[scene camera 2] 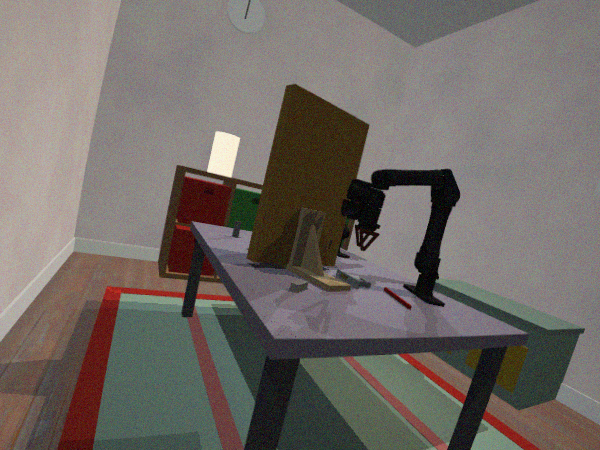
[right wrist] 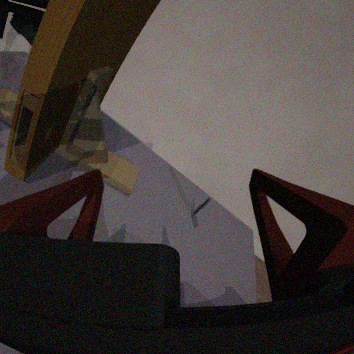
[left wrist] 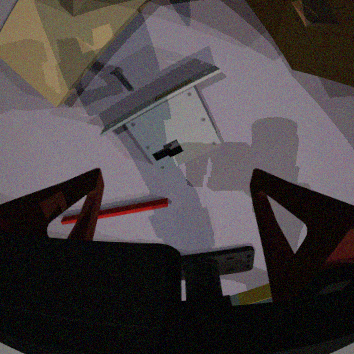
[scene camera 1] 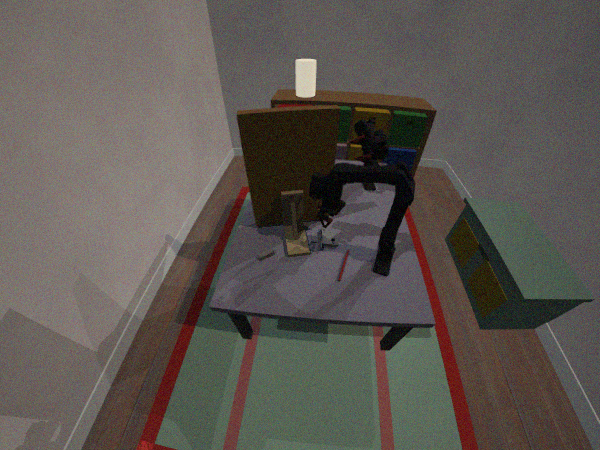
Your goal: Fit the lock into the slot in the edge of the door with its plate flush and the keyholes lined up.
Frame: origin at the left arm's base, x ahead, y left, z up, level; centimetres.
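Where they show: left gripper, fingertip midpoint: [scene camera 2: 360, 248] [left wrist: 176, 176] [scene camera 1: 329, 221]; right gripper, fingertip midpoint: [right wrist: 176, 176] [scene camera 1: 352, 149]; left arm's base, link origin: [scene camera 2: 422, 295] [left wrist: 200, 263] [scene camera 1: 384, 257].
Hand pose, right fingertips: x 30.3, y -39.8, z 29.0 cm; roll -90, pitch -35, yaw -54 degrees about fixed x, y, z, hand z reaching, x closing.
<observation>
Each offset is from my right fingertips to the top centre of the thing. "pt": to the spot under its first point.
The grey metal lock @(dx -3.0, dy +40.0, dz -26.4 cm) [scene camera 1: 328, 237] [scene camera 2: 352, 279] [left wrist: 190, 120] lies on the table beside the door stand, its long plate @(pt dx +0.7, dy +40.6, dz -26.5 cm) [left wrist: 160, 100] on the side towards the stand and its dark keyhole cutout @(pt dx -5.7, dy +41.1, dz -28.5 cm) [left wrist: 168, 150] facing up. My left gripper [scene camera 1: 326, 221] [scene camera 2: 365, 246] [left wrist: 176, 176] is open and empty above the lock, apart from it. The brown door @(dx +19.1, dy +35.3, dz +29.0 cm) [scene camera 1: 290, 165] [scene camera 2: 315, 170] [left wrist: 327, 45] [right wrist: 102, 45] stands upright. Its edge slot @(pt dx +4.4, dy +27.0, dz -17.8 cm) [right wrist: 23, 127] shows dark and empty in the right wrist view. My right gripper [scene camera 1: 355, 150] [right wrist: 176, 176] is open and empty beyond the door. The door's keyhole is too dim to tell.
The wooden stand [scene camera 1: 297, 246] [scene camera 2: 306, 250] [left wrist: 30, 55] [right wrist: 117, 171] juts from the door's foot. A red rod @(dx -14.0, dy +51.5, dz -27.8 cm) [scene camera 1: 344, 265] [scene camera 2: 397, 298] [left wrist: 130, 207] lies near the left arm's base. A small block @(dx +20.6, dy +61.1, dz -26.8 cm) [scene camera 1: 266, 255] [scene camera 2: 298, 286] lies beside the stand. A dark pin @(dx +3.3, dy +44.3, dz -28.0 cm) [left wrist: 121, 79] shows near the plate.
</observation>
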